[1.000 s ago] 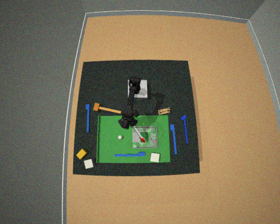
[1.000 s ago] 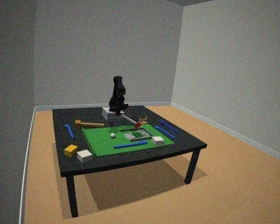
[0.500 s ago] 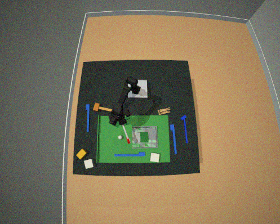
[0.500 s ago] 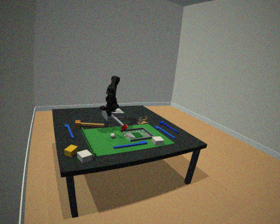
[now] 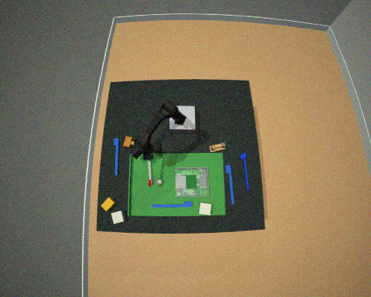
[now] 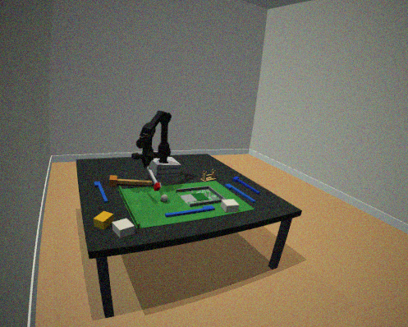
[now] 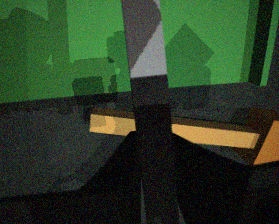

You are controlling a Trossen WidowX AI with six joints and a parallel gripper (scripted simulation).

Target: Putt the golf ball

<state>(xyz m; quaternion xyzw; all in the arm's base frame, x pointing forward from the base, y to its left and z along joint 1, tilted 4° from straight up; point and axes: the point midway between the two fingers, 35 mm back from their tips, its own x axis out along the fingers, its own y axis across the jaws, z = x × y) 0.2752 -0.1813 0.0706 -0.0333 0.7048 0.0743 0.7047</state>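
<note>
The red putter is 11 cm ahead of my gripper tip and 2 cm to the left of it. The rest, counted from my gripper tip: yellow block (43 cm ahead, 28 cm to the right, 12 cm below); white golf ball (21 cm ahead, 12 cm below, 8 cm to the left).
</note>
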